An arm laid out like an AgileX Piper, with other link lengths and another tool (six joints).
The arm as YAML. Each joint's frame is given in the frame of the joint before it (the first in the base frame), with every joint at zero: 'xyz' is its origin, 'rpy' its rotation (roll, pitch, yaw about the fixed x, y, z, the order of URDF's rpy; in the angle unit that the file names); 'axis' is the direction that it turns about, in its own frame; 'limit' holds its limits. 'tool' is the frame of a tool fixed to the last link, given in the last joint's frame.
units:
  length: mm
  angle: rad
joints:
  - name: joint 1
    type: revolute
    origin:
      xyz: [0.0, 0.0, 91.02]
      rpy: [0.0, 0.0, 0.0]
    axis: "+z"
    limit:
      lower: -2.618
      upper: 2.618
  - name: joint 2
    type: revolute
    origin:
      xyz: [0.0, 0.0, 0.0]
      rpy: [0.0, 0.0, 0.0]
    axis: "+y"
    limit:
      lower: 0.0
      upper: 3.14
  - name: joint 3
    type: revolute
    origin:
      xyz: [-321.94, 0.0, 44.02]
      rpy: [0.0, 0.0, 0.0]
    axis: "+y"
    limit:
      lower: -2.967
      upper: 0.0
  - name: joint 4
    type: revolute
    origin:
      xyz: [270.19, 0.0, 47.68]
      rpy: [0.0, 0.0, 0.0]
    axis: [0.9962, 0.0, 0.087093]
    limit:
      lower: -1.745
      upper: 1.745
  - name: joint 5
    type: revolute
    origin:
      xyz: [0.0, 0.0, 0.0]
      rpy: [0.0, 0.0, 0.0]
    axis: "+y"
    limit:
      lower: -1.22
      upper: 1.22
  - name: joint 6
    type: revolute
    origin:
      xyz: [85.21, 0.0, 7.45]
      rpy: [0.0, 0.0, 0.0]
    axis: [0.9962, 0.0, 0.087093]
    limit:
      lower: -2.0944
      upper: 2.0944
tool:
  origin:
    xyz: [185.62, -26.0, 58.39]
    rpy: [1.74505, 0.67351, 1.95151]
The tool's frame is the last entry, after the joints.
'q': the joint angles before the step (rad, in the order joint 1, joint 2, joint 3, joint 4, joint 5, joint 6). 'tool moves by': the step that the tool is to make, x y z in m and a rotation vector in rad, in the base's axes. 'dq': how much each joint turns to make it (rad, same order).
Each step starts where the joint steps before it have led.
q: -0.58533 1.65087 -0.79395 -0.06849 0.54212 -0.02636
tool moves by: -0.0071 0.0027 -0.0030 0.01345 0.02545 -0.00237
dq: -0.00242 -0.00012 -0.00004 -0.00205 0.02887 -0.00007
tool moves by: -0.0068 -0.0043 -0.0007 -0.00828 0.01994 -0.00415
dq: -0.00813 0.00010 0.00025 -0.02897 0.01235 0.01585
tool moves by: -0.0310 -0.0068 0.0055 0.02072 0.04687 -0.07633
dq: -0.04836 -0.03517 -0.00024 -0.01368 0.08803 0.03113
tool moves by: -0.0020 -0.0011 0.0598 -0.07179 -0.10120 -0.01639
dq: -0.00503 -0.17941 0.00008 0.00881 0.05572 0.00127
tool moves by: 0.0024 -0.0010 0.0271 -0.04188 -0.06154 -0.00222
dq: 0.00000 -0.07419 -0.00012 0.00441 -0.00002 0.00004
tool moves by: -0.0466 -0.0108 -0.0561 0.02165 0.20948 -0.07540
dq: -0.00428 0.12551 0.04970 -0.18113 0.02726 0.17176
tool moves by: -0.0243 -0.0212 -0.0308 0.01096 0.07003 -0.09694
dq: -0.05807 0.11208 -0.00001 -0.07413 -0.03180 0.09805
